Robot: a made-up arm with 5 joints.
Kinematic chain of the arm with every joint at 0, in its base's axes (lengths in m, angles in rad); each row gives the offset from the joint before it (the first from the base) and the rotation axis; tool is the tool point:
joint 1: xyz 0 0 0.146 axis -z
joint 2: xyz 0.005 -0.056 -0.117 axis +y
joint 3: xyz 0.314 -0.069 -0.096 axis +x
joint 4: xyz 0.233 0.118 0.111 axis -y
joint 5: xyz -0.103 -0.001 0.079 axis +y
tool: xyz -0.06 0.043 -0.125
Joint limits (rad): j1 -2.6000..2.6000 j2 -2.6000..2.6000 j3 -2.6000..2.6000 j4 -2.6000..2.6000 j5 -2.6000..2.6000
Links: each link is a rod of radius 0.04 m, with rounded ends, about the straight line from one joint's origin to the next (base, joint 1, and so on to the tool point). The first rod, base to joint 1, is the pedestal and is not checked.
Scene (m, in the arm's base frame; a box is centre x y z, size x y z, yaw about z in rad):
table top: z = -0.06
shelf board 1: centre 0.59 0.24 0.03 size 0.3 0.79 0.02 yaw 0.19
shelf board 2: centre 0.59 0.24 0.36 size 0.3 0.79 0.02 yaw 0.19
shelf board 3: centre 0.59 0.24 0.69 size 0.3 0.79 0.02 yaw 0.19
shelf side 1: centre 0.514 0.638 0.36 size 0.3 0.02 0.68 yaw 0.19
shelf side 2: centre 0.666 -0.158 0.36 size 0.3 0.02 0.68 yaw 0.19
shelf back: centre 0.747 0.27 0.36 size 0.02 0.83 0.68 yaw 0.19
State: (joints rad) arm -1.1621 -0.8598 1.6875 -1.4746 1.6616
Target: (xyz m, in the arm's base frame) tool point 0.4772 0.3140 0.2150
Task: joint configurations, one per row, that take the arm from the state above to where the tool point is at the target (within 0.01 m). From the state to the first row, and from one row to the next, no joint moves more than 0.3 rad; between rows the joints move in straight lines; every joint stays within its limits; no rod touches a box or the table.
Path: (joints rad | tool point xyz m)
1: -1.2753 -0.8325 1.3934 -1.2808 1.5370 | 0.5347 0.1739 0.5657
2: -1.3885 -0.8051 1.0993 -1.0870 1.4124 | 0.4207 0.1507 0.5702
3: -1.5016 -0.7778 0.8052 -0.8932 1.2877 | 0.2848 0.1353 0.5552
4: -1.5292 -0.6783 0.9731 -0.6622 1.1995 | 0.3152 0.1734 0.4602
5: -1.5568 -0.5788 1.1410 -0.4312 1.1113 | 0.3179 0.2104 0.3657
6: -1.5844 -0.4793 1.3089 -0.2003 1.0231 | 0.2955 0.2428 0.2815
7: -1.6120 -0.3798 1.4768 0.0307 0.9349 | 0.2550 0.2713 0.2150
8: -1.5585 -0.4193 1.5980 -0.2652 1.0455 | 0.3728 0.2804 0.2166
9: -1.5051 -0.4588 1.7193 -0.5611 1.1561 | 0.4772 0.3140 0.2150

